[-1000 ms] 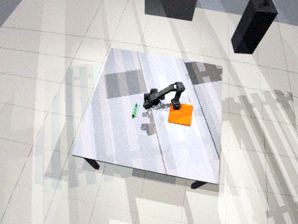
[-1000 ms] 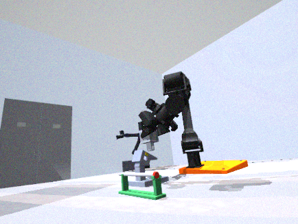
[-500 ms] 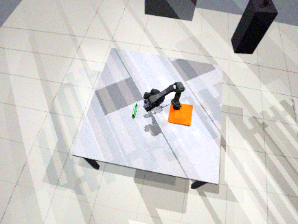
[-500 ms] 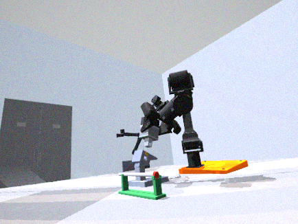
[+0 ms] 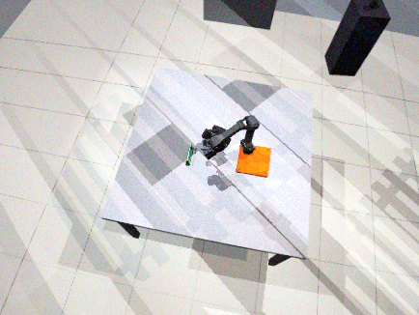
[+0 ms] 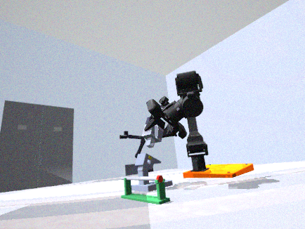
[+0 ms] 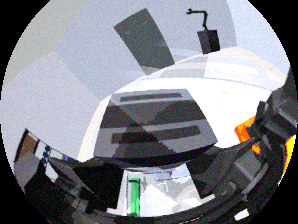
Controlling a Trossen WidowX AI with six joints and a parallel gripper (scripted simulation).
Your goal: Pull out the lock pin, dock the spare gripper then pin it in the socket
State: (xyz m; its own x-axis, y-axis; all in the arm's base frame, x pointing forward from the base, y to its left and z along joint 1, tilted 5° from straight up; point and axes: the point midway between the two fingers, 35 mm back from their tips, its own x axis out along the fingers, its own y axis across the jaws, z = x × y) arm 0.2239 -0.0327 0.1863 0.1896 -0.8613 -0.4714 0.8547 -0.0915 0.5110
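Right now the green rack is 170 mm ahead of my gripper tip, 150 mm below it and 100 mm to the left of it. From my gripper tip the other things lie so: spare gripper: 10 mm to the left; then grey mount: 130 mm below, 40 mm ahead, 10 mm to the left.
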